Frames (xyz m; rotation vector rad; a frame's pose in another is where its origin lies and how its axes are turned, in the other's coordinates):
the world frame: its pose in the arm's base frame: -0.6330 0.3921 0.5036 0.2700 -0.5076 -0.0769
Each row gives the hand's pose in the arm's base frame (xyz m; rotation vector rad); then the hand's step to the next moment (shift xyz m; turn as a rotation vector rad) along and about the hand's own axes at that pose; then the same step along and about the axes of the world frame.
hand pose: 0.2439 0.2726 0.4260 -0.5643 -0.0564 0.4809
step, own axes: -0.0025 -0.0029 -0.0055 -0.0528 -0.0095 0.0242
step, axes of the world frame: -0.0005 -0.0066 -0.0010 -0.0247 -0.0103 0.0524
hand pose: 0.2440 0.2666 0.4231 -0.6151 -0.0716 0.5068
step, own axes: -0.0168 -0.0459 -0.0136 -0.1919 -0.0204 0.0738
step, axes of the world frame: 0.0213 -0.0410 0.0210 -0.1019 -0.0404 0.1751
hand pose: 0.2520 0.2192 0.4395 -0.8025 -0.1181 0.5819
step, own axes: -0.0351 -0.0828 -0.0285 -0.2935 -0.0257 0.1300
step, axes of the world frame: 0.0459 -0.0675 0.0473 -0.1609 -0.0462 0.2751
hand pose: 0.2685 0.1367 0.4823 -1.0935 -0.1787 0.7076
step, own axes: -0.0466 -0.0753 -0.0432 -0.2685 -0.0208 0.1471
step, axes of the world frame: 0.0514 -0.0628 0.0559 -0.1576 -0.0183 0.2626
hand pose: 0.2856 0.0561 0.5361 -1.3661 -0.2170 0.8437
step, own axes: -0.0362 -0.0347 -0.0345 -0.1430 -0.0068 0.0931
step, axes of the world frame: 0.0315 -0.0369 0.0367 -0.0949 0.0008 0.1420
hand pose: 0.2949 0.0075 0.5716 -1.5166 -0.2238 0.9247
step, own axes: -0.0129 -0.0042 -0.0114 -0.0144 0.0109 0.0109
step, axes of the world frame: 0.0064 -0.0131 0.0101 -0.0189 -0.0039 0.0085
